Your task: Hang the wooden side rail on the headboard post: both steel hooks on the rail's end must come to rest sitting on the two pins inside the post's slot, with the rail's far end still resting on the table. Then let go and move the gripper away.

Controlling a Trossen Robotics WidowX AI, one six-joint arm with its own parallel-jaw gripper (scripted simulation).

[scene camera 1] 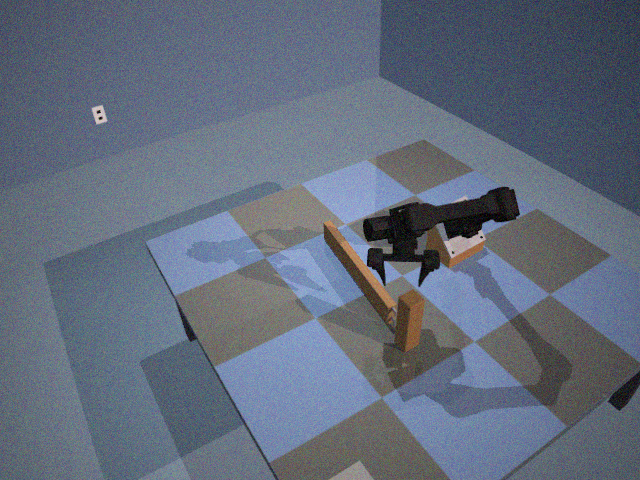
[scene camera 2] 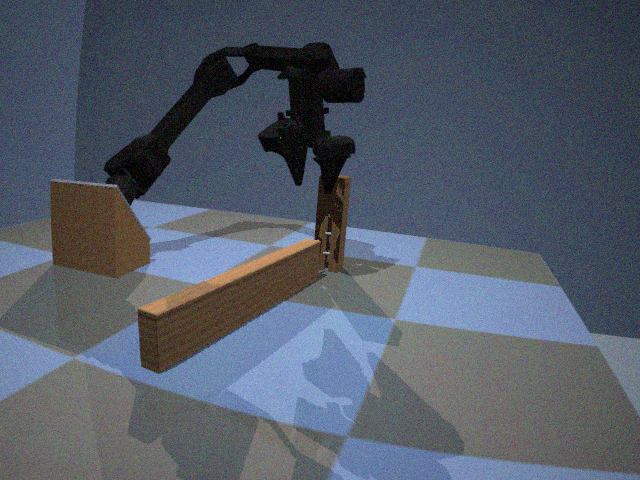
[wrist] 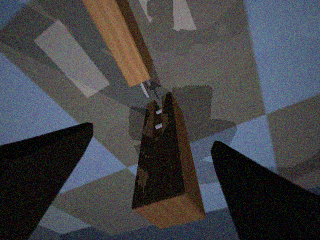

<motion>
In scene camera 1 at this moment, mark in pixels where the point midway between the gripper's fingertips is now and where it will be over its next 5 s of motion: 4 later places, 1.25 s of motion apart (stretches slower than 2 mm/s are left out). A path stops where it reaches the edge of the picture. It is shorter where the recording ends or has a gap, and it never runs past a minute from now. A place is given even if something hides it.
My gripper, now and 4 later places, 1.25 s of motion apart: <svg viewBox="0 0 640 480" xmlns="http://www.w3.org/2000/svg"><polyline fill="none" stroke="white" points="401,285 375,278 374,291 373,297 369,298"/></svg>
</motion>
